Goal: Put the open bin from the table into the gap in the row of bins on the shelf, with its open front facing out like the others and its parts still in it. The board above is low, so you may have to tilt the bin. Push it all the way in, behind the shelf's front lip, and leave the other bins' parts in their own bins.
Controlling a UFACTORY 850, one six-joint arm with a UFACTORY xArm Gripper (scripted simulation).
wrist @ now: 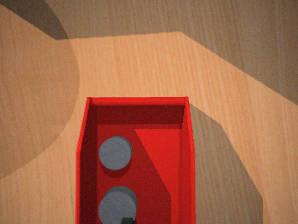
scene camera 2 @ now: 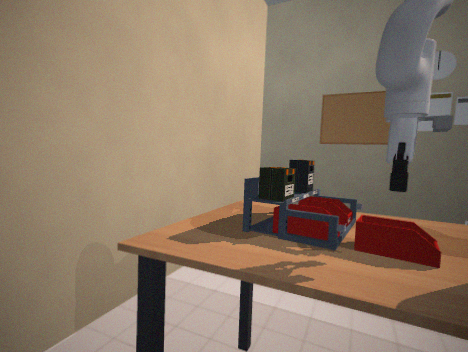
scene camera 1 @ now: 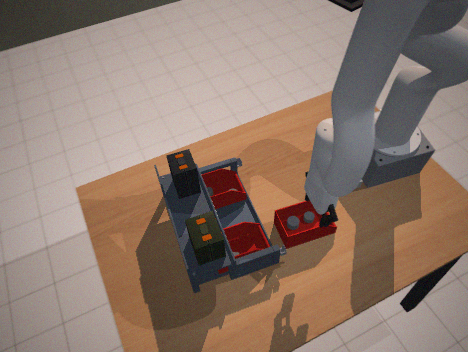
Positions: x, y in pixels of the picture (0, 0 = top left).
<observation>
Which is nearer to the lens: the red bin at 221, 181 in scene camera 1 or the blue-grey shelf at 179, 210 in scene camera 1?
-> The blue-grey shelf.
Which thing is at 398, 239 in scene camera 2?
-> A red bin.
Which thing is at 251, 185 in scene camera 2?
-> A blue-grey shelf.
</observation>
